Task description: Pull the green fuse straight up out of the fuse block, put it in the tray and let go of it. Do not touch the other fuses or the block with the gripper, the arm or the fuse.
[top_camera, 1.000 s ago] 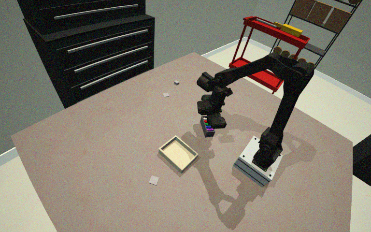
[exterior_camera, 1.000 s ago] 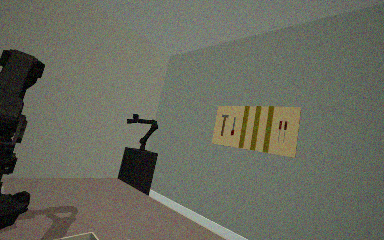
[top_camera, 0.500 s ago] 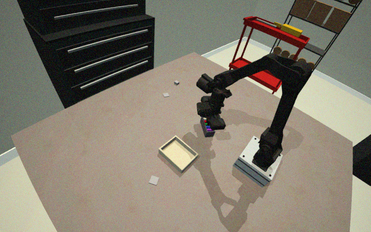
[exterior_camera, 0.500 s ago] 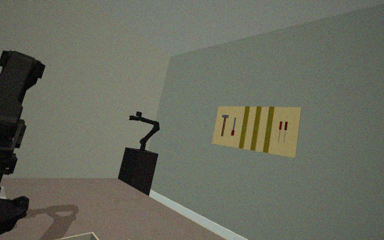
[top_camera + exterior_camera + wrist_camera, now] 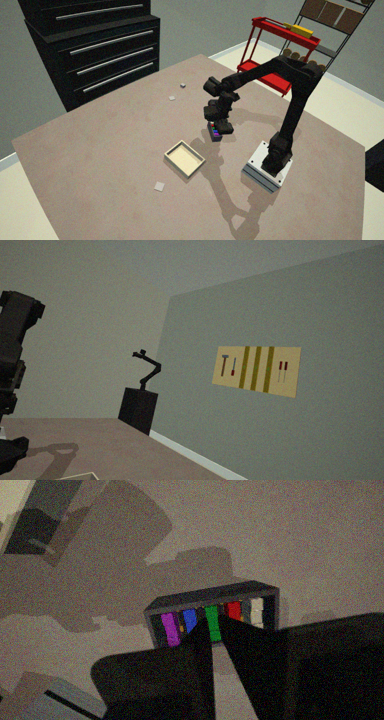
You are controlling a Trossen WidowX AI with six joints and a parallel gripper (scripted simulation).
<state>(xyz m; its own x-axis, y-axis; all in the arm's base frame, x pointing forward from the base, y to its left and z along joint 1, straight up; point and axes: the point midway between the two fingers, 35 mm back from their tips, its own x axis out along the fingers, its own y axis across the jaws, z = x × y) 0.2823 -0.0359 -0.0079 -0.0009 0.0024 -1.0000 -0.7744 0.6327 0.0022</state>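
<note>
Now: the cream tray 210 mm to the left of my gripper tip and 30 mm below it. Also, from my gripper tip: green fuse 10 mm below.
</note>
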